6 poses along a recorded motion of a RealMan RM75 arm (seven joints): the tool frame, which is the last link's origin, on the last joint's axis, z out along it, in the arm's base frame.
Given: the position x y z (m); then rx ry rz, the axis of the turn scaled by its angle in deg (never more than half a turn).
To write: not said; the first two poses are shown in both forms.
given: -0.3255 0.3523 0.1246 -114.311 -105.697 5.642
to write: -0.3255 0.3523 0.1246 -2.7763 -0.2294 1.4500
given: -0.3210 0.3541 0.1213 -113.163 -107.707 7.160
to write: -0.3210 0.3541 0.1213 -2.7750 -0.2140 1.4816
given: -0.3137 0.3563 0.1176 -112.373 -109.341 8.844
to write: -0.3137 0.3563 0.1176 -2.7719 -0.1954 1.5068
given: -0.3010 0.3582 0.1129 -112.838 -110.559 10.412
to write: -0.3010 0.3582 0.1129 -2.7765 -0.1684 1.5192
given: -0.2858 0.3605 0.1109 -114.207 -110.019 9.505
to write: -0.2858 0.3605 0.1109 -2.7903 -0.1674 1.5037
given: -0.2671 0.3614 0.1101 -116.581 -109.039 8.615
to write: -0.2671 0.3614 0.1101 -2.8090 -0.1593 1.4772
